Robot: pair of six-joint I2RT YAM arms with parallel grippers.
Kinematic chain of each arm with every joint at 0, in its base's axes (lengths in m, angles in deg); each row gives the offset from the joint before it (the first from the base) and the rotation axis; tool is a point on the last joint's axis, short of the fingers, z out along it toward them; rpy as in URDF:
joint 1: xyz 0 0 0.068 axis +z
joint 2: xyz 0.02 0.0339 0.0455 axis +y
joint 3: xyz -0.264 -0.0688 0 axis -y
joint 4: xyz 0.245 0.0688 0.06 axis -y
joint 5: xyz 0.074 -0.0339 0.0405 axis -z
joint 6: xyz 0.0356 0 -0.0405 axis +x
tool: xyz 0 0 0 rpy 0 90 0
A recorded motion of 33 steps. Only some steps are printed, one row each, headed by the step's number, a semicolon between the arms.
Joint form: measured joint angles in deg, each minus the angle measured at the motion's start. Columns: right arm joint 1, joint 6, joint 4, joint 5, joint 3, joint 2; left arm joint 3, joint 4, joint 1, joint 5, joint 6, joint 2.
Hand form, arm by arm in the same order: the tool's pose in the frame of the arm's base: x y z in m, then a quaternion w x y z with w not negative. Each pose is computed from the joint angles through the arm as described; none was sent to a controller.
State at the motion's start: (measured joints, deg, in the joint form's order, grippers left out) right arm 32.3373 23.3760 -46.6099 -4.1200 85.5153 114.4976; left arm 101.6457 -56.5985 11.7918 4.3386 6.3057 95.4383
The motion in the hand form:
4: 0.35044 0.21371 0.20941 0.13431 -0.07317 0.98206 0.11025; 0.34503 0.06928 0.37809 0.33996 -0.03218 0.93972 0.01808
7: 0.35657 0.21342 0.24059 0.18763 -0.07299 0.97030 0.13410; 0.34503 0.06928 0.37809 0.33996 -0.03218 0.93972 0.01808
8: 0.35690 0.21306 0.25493 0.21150 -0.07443 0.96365 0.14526; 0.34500 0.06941 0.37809 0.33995 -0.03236 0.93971 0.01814
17: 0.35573 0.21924 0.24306 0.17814 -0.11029 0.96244 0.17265; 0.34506 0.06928 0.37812 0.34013 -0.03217 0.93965 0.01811
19: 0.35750 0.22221 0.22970 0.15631 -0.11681 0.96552 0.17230; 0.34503 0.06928 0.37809 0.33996 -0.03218 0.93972 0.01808
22: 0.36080 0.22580 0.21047 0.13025 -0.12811 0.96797 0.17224; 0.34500 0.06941 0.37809 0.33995 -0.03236 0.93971 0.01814
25: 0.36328 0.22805 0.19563 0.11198 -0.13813 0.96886 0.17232; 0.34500 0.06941 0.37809 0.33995 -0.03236 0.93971 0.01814
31: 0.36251 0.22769 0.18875 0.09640 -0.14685 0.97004 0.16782; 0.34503 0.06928 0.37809 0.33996 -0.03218 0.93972 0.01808
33: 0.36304 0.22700 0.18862 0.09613 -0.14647 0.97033 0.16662; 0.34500 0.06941 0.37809 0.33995 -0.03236 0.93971 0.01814
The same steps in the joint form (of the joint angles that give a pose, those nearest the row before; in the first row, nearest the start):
4: -1.33 -0.15 -0.24 -0.17 4.40 -1.00; 0.00 0.00 0.00 0.00 0.00 0.00
7: -1.79 -0.46 1.49 -0.04 7.19 -3.28; 0.00 0.00 0.00 0.00 0.00 0.00
8: -1.86 -0.63 2.45 -0.04 8.00 -4.61; 0.00 0.00 0.02 0.00 0.00 0.00
17: -1.49 -3.32 2.03 -5.25 7.74 -3.10; 0.00 0.02 0.00 0.00 0.00 0.00
19: -1.36 -3.87 1.55 -6.36 7.71 -1.25; 0.00 0.00 0.00 0.00 0.00 0.00
22: -1.29 -5.07 1.44 -7.83 7.67 1.46; 0.00 0.00 0.02 0.00 0.00 0.00
25: -1.29 -6.25 1.51 -8.90 7.65 3.56; 0.00 0.00 0.02 0.00 0.00 0.00
31: -1.31 -7.43 0.37 -9.31 7.65 4.44; 0.00 0.00 0.00 0.00 0.00 0.00
33: -1.42 -7.52 0.24 -9.22 7.74 4.50; 0.00 0.00 0.02 0.00 0.00 0.00

